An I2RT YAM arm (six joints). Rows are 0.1 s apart.
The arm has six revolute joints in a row. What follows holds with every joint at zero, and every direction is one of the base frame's. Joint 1 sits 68 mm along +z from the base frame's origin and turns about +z. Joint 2 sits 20 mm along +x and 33.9 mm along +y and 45.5 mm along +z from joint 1 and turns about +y. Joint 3 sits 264 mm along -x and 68.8 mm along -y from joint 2 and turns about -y. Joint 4 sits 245 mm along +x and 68.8 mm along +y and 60 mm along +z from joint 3 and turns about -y. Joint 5 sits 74 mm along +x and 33.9 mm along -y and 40.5 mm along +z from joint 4 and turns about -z. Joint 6 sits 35.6 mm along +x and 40.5 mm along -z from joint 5 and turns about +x. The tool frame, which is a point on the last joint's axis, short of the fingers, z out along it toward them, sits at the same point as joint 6; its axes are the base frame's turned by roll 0, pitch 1.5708 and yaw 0 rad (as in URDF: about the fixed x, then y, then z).
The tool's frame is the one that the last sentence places.
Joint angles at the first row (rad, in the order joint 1, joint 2, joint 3, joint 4, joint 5, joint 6):
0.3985 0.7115 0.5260 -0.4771 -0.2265 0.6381
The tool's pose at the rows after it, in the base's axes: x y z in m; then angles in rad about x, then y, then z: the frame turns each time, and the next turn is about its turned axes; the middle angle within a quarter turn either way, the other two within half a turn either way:
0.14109 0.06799 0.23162 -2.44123 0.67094 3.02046
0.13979 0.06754 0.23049 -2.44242 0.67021 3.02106
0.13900 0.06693 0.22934 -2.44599 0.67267 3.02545
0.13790 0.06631 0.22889 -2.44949 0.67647 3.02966
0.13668 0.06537 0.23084 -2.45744 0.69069 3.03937
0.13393 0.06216 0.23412 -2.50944 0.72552 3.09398
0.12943 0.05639 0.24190 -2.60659 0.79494 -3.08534
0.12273 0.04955 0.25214 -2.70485 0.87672 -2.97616
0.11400 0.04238 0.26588 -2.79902 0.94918 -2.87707
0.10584 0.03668 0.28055 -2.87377 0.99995 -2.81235
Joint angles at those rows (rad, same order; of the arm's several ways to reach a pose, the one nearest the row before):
0.3980 0.7043 0.5196 -0.4771 -0.2263 0.6411
0.3988 0.6968 0.5140 -0.4800 -0.2255 0.6412
0.3978 0.6911 0.5085 -0.4805 -0.2226 0.6427
0.3979 0.6834 0.5050 -0.4838 -0.2179 0.6450
0.3987 0.6729 0.5089 -0.4919 -0.2030 0.6515
0.3983 0.6527 0.5196 -0.5235 -0.1507 0.6719
0.3976 0.6189 0.5433 -0.5721 -0.0529 0.7092
0.3964 0.5716 0.5691 -0.6166 0.0472 0.7448
0.3945 0.5246 0.6098 -0.6716 0.1323 0.7653
0.3945 0.4950 0.6602 -0.7249 0.1926 0.7638

